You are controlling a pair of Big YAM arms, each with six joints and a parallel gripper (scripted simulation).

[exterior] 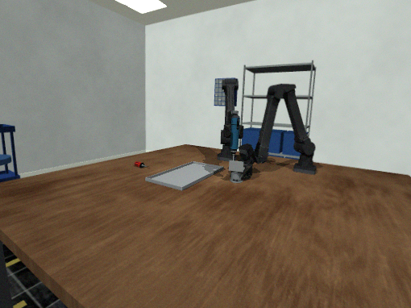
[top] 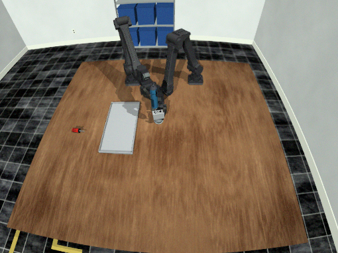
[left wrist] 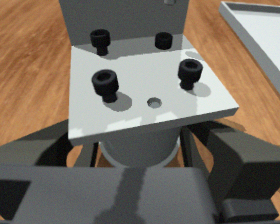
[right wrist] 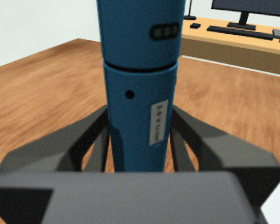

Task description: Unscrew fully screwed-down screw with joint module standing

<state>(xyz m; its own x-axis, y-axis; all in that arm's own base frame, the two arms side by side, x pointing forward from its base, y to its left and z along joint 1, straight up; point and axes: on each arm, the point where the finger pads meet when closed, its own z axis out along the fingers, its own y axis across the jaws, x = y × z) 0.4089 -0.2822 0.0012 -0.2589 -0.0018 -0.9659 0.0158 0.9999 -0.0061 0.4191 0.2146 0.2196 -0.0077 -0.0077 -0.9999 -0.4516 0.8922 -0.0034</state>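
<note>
The grey bracket is 5 cm above my left hand. The rest, counted from my left hand: screw 2 cm behind, 1 cm to the left, 5 cm above; flat grey tray 5 cm ahead, 26 cm to the right, 2 cm below; small red-handled tool 9 cm ahead, 56 cm to the right, 1 cm below.
</note>
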